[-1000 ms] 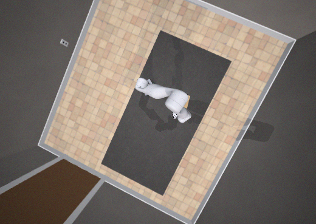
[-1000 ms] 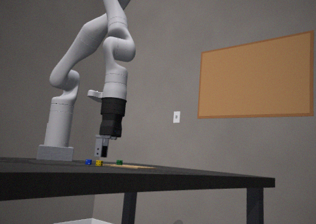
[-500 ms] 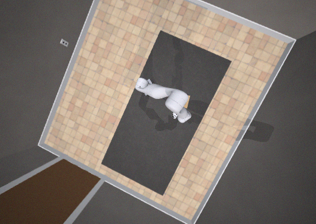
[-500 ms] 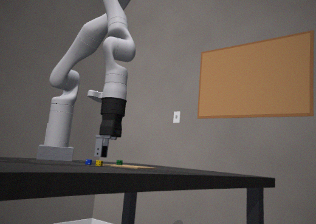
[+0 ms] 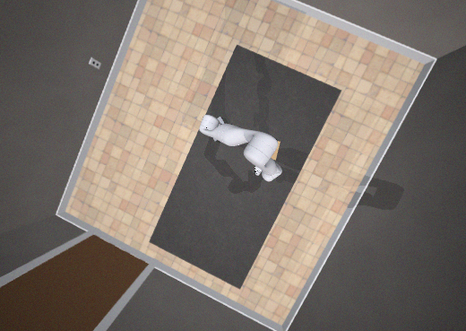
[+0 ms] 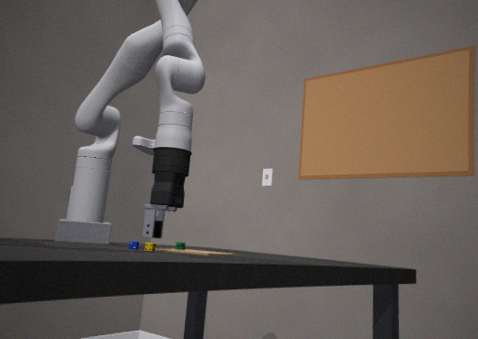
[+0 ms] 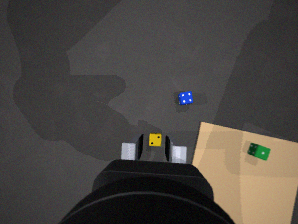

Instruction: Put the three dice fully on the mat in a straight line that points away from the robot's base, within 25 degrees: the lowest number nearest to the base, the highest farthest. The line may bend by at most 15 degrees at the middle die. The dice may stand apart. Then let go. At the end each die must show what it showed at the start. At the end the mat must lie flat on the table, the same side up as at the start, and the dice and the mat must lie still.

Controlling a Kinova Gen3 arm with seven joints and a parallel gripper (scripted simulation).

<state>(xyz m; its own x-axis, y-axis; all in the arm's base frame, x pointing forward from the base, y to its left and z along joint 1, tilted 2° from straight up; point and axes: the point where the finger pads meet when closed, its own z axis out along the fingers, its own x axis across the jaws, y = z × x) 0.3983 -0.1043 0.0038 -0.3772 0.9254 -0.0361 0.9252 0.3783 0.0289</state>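
The yellow die is 4 cm below my hand. Also, from my hand: green die: 5 cm behind, 13 cm to the left, 3 cm below; then blue die: 7 cm behind, 1 cm to the left, 4 cm below; then mat: 13 cm to the left, 4 cm below.
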